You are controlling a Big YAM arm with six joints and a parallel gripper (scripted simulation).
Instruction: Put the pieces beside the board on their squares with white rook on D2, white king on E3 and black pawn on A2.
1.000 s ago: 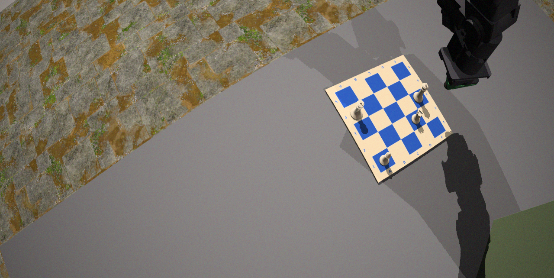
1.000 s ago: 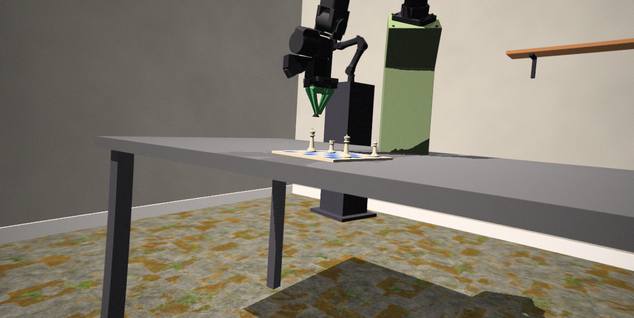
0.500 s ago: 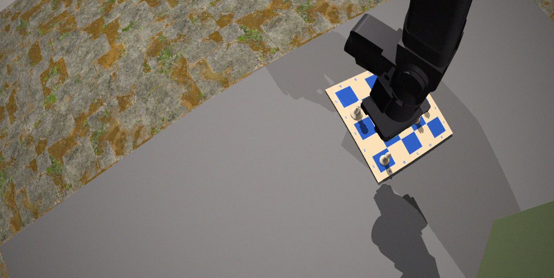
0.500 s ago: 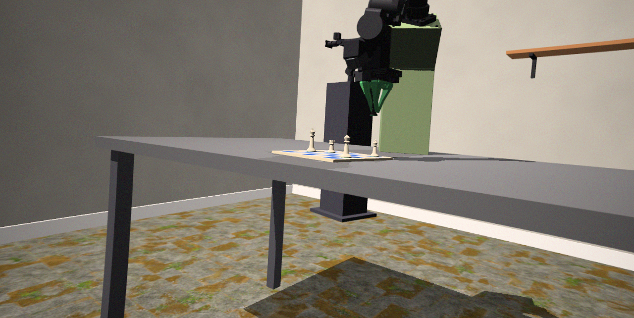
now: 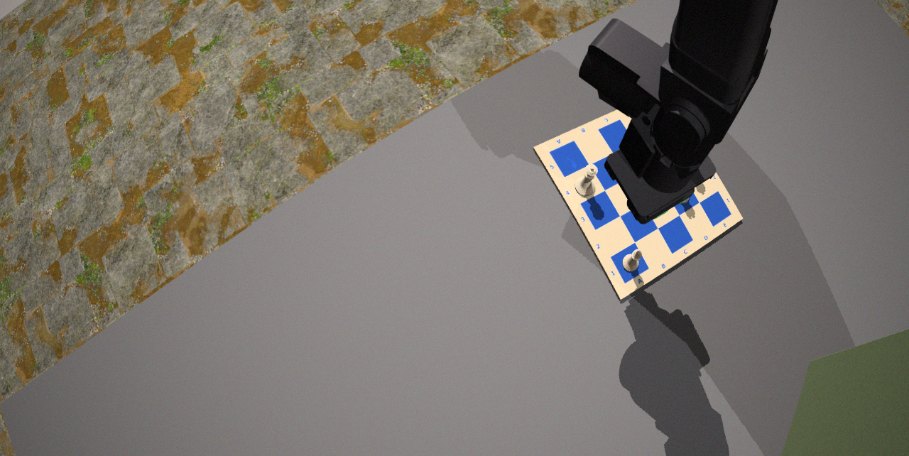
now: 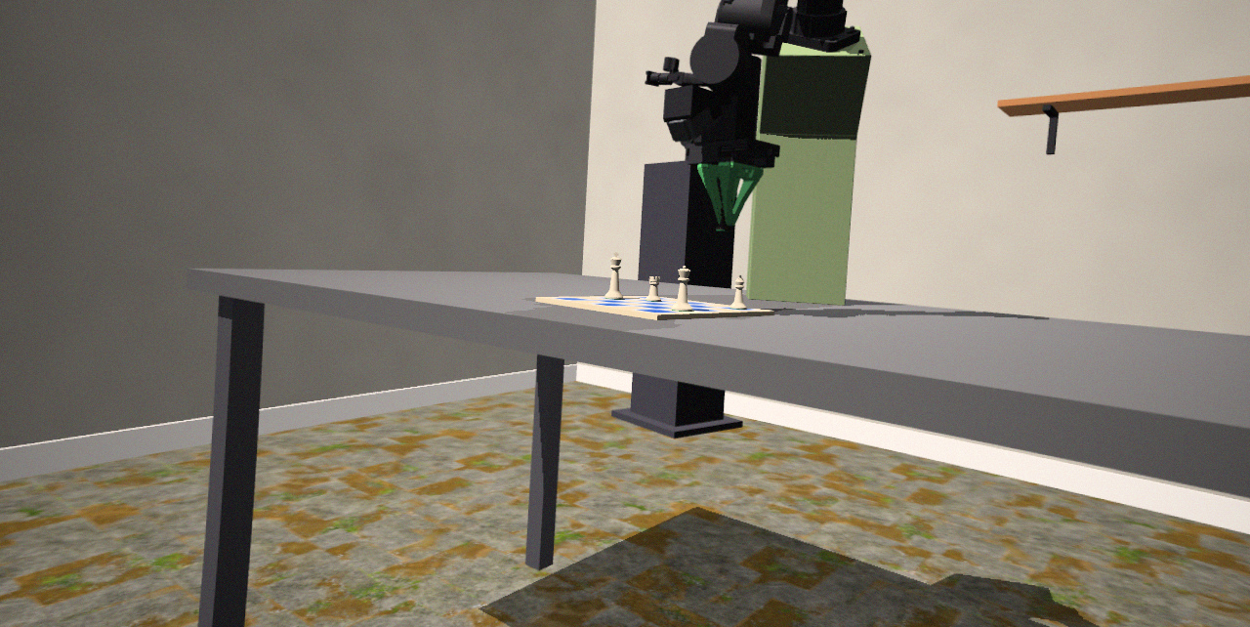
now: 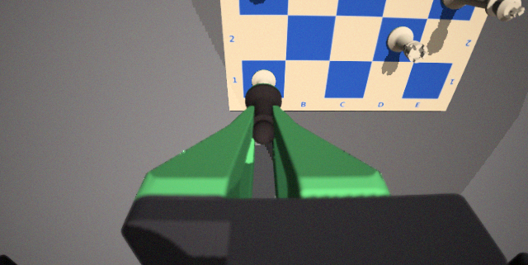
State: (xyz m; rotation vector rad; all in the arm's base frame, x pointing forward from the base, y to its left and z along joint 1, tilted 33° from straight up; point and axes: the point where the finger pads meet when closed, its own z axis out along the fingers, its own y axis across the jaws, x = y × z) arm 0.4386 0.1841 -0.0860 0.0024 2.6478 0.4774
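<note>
My hand is 9 cm above the white pawn and 3 cm past it. Round my hand: board (12 cm below, 7 cm to the right, 5 cm ahead); then white king (15 cm to the right, 8 cm below, 6 cm ahead); then black pawn (1 cm ahead).
</note>
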